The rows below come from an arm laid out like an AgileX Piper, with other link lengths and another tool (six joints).
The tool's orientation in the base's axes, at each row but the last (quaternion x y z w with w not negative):
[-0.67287 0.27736 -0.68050 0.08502]
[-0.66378 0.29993 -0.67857 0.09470]
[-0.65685 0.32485 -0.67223 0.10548]
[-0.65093 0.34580 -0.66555 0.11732]
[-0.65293 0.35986 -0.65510 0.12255]
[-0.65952 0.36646 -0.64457 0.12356]
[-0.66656 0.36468 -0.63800 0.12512]
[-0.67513 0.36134 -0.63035 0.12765]
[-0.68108 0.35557 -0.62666 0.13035]
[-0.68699 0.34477 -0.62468 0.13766]
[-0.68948 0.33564 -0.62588 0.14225]
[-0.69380 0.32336 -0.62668 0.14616]
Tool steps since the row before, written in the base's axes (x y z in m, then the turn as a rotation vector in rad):
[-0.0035 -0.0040 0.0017 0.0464 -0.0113 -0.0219]
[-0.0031 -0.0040 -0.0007 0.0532 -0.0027 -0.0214]
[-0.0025 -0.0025 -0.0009 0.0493 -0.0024 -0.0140]
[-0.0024 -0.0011 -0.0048 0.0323 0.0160 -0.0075]
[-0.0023 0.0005 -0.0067 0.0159 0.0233 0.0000]
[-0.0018 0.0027 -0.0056 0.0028 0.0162 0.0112]
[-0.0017 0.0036 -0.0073 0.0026 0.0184 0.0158]
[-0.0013 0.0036 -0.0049 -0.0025 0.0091 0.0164]
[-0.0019 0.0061 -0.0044 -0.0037 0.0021 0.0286]
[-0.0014 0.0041 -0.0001 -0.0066 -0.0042 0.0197]
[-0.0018 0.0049 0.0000 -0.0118 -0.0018 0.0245]
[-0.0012 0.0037 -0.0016 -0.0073 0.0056 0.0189]
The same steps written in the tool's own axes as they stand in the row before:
[0.0037 0.0034 -0.0024 -0.0172 0.0082 0.0490]
[0.0018 0.0044 -0.0018 -0.0220 -0.0008 0.0530]
[0.0010 0.0031 -0.0016 -0.0157 -0.0042 0.0487]
[-0.0028 0.0045 -0.0015 -0.0196 -0.0166 0.0263]
[-0.0052 0.0046 -0.0016 -0.0166 -0.0215 0.0077]
[-0.0058 0.0022 -0.0018 -0.0022 -0.0194 -0.0039]
[-0.0077 0.0026 -0.0015 -0.0001 -0.0238 -0.0055]
[-0.0060 0.0010 -0.0014 0.0067 -0.0159 -0.0078]
[-0.0072 -0.0010 -0.0026 0.0205 -0.0181 -0.0092]
[-0.0027 -0.0025 -0.0023 0.0179 -0.0072 -0.0089]
[-0.0031 -0.0031 -0.0028 0.0201 -0.0104 -0.0152]
[-0.0036 -0.0015 -0.0016 0.0111 -0.0137 -0.0114]

